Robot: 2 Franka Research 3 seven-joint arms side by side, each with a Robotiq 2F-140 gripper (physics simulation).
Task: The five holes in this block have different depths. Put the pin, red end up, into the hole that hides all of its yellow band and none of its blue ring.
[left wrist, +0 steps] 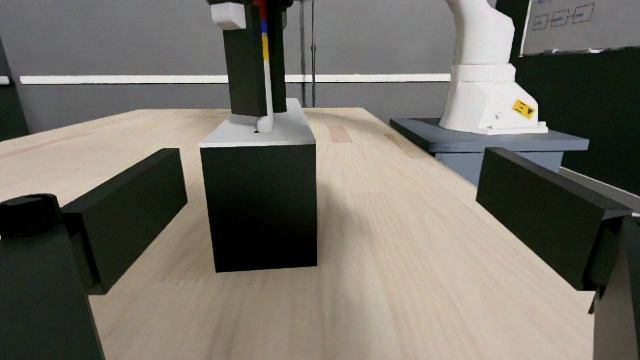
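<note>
The block [262,207] stands on the table, left of centre, with a black front side and a light top. The pin [268,85] is upright, red at the top, then blue, yellow and a long white lower part. Its thick white lower end is at the block's top, beside a small dark hole; whether it touches the top I cannot tell. The other holes are hidden or too small to see. My right gripper [259,112] is shut on the pin, its black fingers just above the block. My left gripper [332,175] is open and empty, its fingers wide apart, nearer the camera than the block.
The wooden table [400,240] runs away to the back. A white robot arm base [492,102] stands on a grey-blue pedestal [510,142] beyond the table's right edge. A grey wall with a white rail [125,79] is behind.
</note>
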